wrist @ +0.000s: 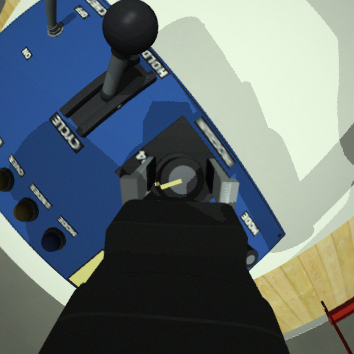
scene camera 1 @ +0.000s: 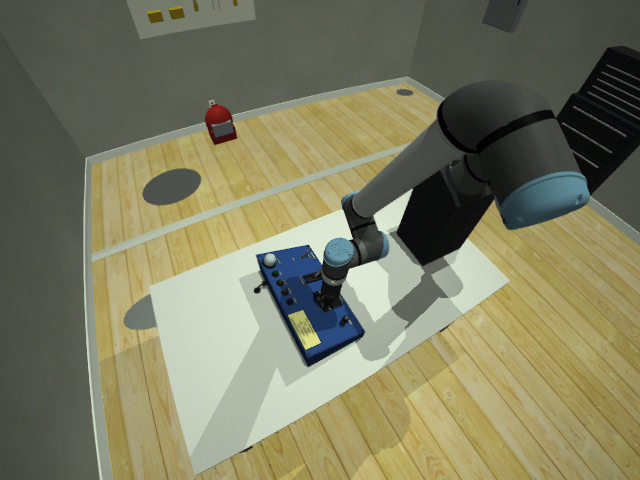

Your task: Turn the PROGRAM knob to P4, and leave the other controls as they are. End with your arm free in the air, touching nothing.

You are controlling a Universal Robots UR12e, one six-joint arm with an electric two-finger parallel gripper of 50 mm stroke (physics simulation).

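Note:
The blue control panel [scene camera 1: 330, 333] [wrist: 95, 195] lies on the white table [scene camera 1: 217, 361]. The PROGRAM knob [wrist: 187, 175] is a round black knob with a grey cap on a black square plate [wrist: 182, 132]. Its yellow pointer [wrist: 171, 184] points left and slightly down in the wrist view, below the partly covered label ending in 4 [wrist: 141, 155]. The other position labels are hidden by the gripper body. My gripper [scene camera 1: 328, 301] [wrist: 180, 167] is open, with one finger on each side of the knob and gaps visible. The knob is hidden by the gripper in the scene view.
A ball-topped lever [wrist: 130, 27] stands in a slot beside the knob plate. A toggle switch [wrist: 52, 20] is farther off. Several round buttons [wrist: 26, 209] line the left. A small MODE control [wrist: 251, 257] is partly hidden. A white ball [scene camera 1: 269, 259] sits at the panel's far corner.

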